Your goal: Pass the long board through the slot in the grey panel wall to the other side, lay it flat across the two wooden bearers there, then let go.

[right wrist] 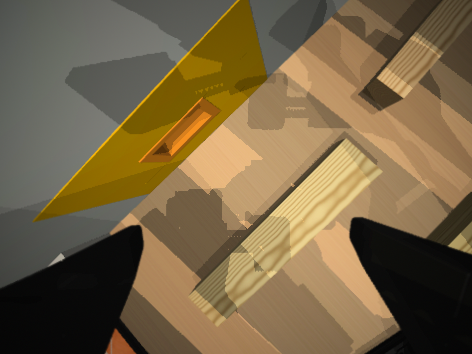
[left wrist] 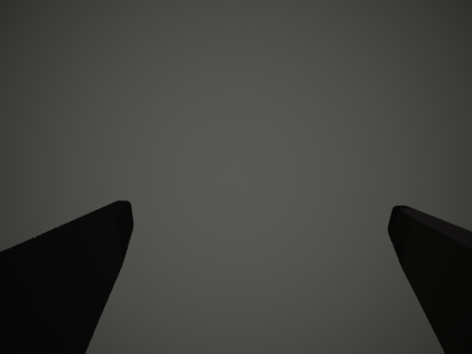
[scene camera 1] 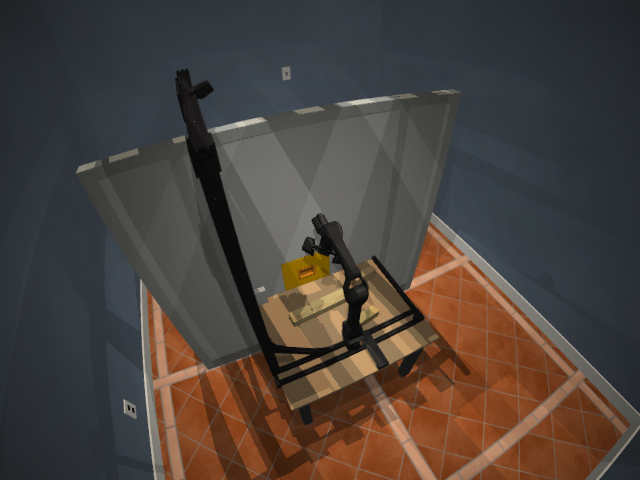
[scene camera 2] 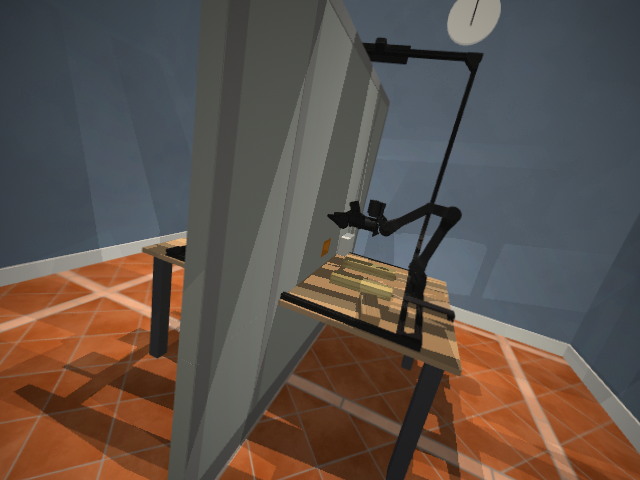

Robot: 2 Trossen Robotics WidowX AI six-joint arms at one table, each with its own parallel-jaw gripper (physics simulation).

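Places are measured from the left arm's base along level axes (x ahead, y left, z up), in metres.
Where they show: left gripper, fingertip midpoint: (left wrist: pixel 263 216) (scene camera 2: pixel 330 214); right gripper, fingertip midpoint: (right wrist: pixel 248 231) (scene camera 1: pixel 322 258); left arm's base at its link origin: (scene camera 2: pixel 414 294); right arm's base at its link origin: (scene camera 1: pixel 352 344).
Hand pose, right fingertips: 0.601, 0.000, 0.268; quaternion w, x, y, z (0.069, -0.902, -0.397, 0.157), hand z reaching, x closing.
Each offset is from my right fingertips to the top centre of the thing, as dx, dy, dz. "pt": to the spot under its first point.
A grey panel wall (scene camera 1: pixel 310 165) (scene camera 2: pixel 253 155) holds an orange-edged slot {pt -0.135, -0.035, -0.220} (scene camera 1: pixel 306 272) (scene camera 2: pixel 325 247) (right wrist: pixel 182 131), with a yellow surround on one side. In the right wrist view a pale wooden piece {+0.061, -0.048, -0.248} (right wrist: pixel 290 230) lies on the table, a second {-0.004, +0.237, -0.224} (right wrist: pixel 425 55) at top right and a third {+0.216, +0.113, -0.243} (right wrist: pixel 464 241) at the right edge; I cannot tell which is the long board. In scene camera 2 two pale bars {-0.375, -0.148, -0.249} (scene camera 2: pixel 368 268) {-0.387, +0.083, -0.249} (scene camera 2: pixel 361 285) lie side by side. My right gripper (right wrist: pixel 248 231) is open and empty above the table. My left gripper (scene camera 2: pixel 330 217) (left wrist: pixel 263 216) is open and empty, facing the wall.
Tables (scene camera 1: pixel 361 366) (scene camera 2: pixel 431 338) stand on both sides of the wall. A tall black post (scene camera 1: pixel 227 222) rises beside the right arm. Black rails (scene camera 1: pixel 395 284) (scene camera 2: pixel 348 317) edge the tables. A small white object {pt -0.200, -0.270, -0.215} (scene camera 2: pixel 344 243) is near the slot in scene camera 2.
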